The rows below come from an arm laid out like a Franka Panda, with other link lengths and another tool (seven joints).
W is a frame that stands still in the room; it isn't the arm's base.
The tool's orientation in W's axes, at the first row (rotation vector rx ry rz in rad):
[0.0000, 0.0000, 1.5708]
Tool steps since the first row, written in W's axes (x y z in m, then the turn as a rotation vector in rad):
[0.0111, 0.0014, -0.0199, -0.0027, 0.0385, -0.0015]
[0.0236, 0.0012, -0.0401, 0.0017, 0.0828, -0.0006]
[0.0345, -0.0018, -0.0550, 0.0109, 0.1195, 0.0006]
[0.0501, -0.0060, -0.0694, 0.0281, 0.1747, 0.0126]
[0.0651, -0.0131, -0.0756, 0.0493, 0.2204, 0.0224]
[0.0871, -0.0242, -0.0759, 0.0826, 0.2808, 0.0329]
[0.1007, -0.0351, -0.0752, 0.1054, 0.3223, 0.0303]
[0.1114, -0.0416, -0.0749, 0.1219, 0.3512, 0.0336]
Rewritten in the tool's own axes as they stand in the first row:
[0.0014, -0.0111, -0.0199, 0.0385, 0.0027, -0.0015]
[0.0012, -0.0236, -0.0401, 0.0828, -0.0017, -0.0006]
[-0.0018, -0.0345, -0.0550, 0.1195, -0.0109, 0.0006]
[-0.0060, -0.0501, -0.0694, 0.1747, -0.0281, 0.0126]
[-0.0131, -0.0651, -0.0756, 0.2204, -0.0493, 0.0224]
[-0.0242, -0.0871, -0.0759, 0.2808, -0.0826, 0.0329]
[-0.0351, -0.1007, -0.0752, 0.3223, -0.1054, 0.0303]
[-0.0416, -0.1114, -0.0749, 0.3512, -0.1219, 0.0336]

